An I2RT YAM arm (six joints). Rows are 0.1 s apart.
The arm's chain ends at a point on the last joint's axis. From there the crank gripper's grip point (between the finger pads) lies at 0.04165 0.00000 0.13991 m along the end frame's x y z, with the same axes.
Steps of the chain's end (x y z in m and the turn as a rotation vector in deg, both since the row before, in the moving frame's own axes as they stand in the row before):
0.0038 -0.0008 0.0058 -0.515 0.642 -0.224
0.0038 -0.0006 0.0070 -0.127 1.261 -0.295
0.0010 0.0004 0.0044 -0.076 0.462 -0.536
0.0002 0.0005 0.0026 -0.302 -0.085 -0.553
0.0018 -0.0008 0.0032 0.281 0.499 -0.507
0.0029 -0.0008 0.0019 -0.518 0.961 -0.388
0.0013 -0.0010 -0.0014 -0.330 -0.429 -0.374
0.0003 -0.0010 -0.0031 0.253 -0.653 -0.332
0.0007 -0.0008 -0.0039 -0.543 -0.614 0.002
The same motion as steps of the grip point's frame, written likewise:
0.0054 0.0003 0.0053 -0.515 0.642 -0.224
0.0069 -0.0005 0.0060 -0.127 1.261 -0.295
0.0021 0.0002 0.0041 -0.076 0.462 -0.536
0.0000 0.0008 0.0027 -0.302 -0.085 -0.553
0.0030 -0.0019 0.0028 0.281 0.499 -0.507
0.0052 0.0002 0.0012 -0.518 0.961 -0.388
0.0003 -0.0005 -0.0011 -0.330 -0.429 -0.374
-0.0013 -0.0019 -0.0026 0.253 -0.653 -0.332
-0.0008 0.0005 -0.0035 -0.543 -0.614 0.002

